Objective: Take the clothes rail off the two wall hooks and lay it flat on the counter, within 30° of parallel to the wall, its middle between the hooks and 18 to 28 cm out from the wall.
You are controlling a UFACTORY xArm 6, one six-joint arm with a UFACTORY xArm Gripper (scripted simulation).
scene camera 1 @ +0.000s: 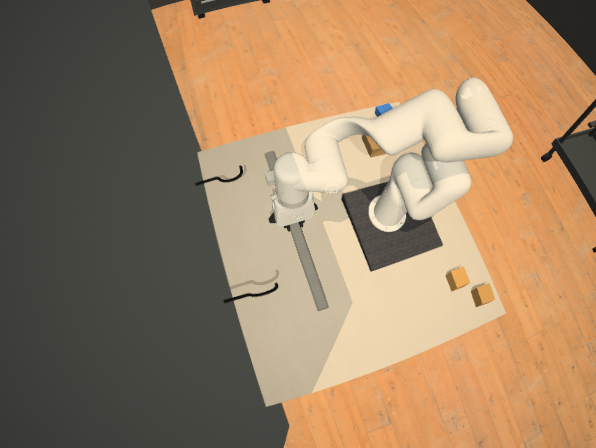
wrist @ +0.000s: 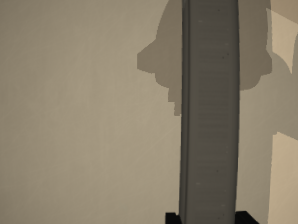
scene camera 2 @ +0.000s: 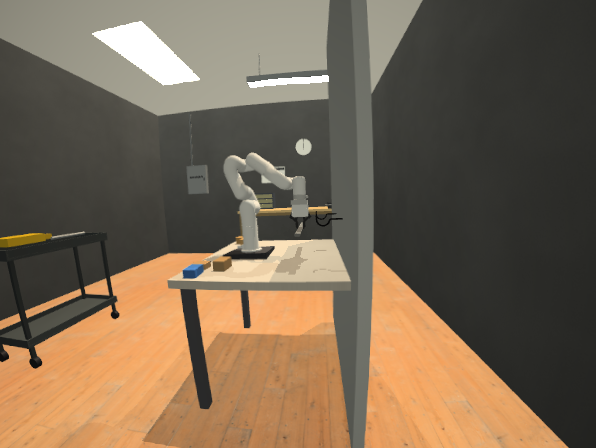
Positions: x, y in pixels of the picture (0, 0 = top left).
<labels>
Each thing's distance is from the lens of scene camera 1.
clothes rail [scene camera 1: 307, 263]: 101 cm
</labels>
